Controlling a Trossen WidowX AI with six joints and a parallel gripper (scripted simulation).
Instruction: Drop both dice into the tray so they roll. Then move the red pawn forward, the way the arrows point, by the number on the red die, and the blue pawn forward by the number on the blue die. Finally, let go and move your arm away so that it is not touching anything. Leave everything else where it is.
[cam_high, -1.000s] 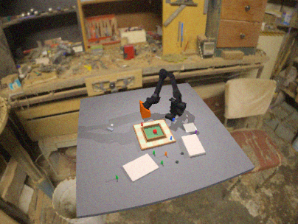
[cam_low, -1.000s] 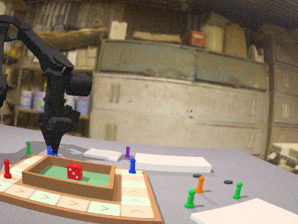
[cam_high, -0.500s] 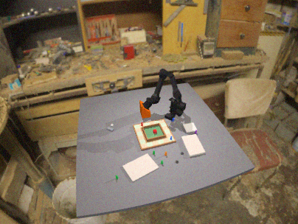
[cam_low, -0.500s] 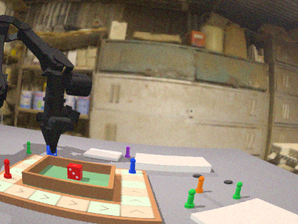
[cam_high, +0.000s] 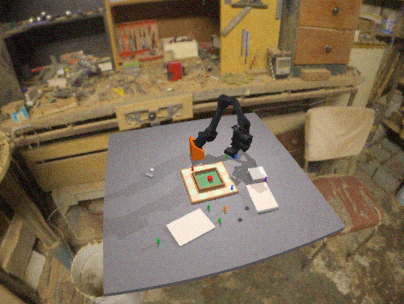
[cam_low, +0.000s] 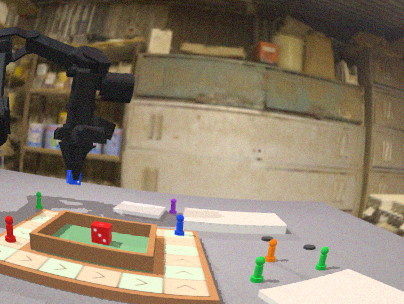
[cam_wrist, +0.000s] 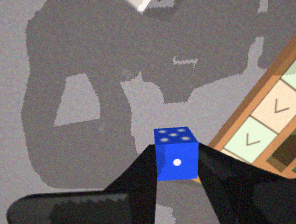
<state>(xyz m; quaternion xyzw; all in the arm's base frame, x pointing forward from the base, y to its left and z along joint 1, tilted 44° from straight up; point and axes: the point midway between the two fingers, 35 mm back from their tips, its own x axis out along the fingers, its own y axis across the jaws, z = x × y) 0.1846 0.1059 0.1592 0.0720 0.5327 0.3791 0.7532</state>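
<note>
Now: gripper tip 40 mm past the red pawn, 280 mm to the left of it and 40 mm above it. Round my gripper tip: purple pawn (210 mm ahead, 120 mm to the left, 50 mm below); blue pawn (200 mm ahead, 120 mm to the right, 40 mm below); orange pawn (320 mm ahead, 220 mm to the right, 50 mm below).
</note>
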